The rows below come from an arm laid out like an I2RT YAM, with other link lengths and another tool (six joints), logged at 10 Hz.
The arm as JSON. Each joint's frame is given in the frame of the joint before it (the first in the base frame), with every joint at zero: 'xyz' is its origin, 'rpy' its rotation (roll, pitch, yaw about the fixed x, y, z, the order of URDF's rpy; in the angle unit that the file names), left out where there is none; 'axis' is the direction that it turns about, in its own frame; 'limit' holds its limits. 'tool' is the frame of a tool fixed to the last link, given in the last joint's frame.
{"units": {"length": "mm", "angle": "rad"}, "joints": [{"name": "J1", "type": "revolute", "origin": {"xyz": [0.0, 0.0, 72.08]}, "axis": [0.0, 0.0, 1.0], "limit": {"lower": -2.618, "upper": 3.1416}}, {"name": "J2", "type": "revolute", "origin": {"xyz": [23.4, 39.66, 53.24]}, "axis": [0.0, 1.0, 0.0], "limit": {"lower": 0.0, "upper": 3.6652}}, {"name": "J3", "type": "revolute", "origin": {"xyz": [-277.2, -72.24, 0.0]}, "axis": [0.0, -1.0, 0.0], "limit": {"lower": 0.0, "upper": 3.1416}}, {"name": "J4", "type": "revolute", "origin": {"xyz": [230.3, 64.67, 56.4]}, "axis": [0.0, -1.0, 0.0], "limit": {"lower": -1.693, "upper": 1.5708}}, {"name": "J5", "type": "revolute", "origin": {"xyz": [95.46, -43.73, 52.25]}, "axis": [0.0, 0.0, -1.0], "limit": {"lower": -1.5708, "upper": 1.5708}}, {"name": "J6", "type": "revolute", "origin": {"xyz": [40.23, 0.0, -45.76]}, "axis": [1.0, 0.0, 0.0], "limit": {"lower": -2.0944, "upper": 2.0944}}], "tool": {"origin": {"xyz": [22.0, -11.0, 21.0], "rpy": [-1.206, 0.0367, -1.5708]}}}
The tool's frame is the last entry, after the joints.
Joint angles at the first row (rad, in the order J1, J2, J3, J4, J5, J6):
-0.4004 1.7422 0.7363 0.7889 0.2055 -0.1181
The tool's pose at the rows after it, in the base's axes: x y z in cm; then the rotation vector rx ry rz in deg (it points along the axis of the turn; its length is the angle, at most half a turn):
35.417 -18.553 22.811 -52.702 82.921 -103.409
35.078 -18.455 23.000 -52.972 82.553 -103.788
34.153 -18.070 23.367 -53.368 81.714 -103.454
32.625 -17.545 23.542 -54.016 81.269 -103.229
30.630 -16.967 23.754 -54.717 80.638 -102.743
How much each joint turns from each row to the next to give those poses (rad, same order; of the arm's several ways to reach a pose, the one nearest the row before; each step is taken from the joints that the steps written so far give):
0.0000 0.0011 -0.0023 0.0028 0.0047 -0.0038
-0.0016 -0.0145 -0.0118 0.0017 -0.0004 -0.0080
-0.0030 -0.0419 -0.0346 -0.0019 -0.0159 -0.0063
-0.0060 -0.0599 -0.0580 -0.0020 -0.0139 -0.0087
-0.0127 -0.0806 -0.0706 -0.0096 -0.0258 -0.0096

